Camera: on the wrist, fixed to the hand. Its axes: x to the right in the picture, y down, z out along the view.
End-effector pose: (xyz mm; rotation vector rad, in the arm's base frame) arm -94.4 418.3 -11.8 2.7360 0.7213 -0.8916
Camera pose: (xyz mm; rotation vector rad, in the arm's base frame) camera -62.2 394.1 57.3 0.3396 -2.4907 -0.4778
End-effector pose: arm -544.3 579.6 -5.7 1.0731 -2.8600 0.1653
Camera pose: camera -546.0 634.6 52.4 2.3140 0.8213 -0.0147
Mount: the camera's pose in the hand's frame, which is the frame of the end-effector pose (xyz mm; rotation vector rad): -27.8 38.1 -64.6 -0.2145 0.8547 -2.9521
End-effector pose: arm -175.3 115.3 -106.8 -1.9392 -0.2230 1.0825
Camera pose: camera -152.3 38.7 -104.0 -0.2254 -1.6656 -1.5932
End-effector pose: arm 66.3 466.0 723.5 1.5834 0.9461 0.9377
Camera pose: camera 1.0 457.8 769.0 -1.3108 1.9832 -0.7017
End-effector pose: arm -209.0 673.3 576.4 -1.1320 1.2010 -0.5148
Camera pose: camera -286.2 685.1 559.0 1.2870 0.6778 1.8652
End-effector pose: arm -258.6 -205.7 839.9 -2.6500 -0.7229 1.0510
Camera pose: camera -217.7 -253.0 889.8 0.2629 -2.2367 -0.9089
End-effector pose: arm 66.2 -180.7 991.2 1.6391 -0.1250 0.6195
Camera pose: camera 5.8 -133.8 1014.6 -0.1180 2.1928 -1.0593
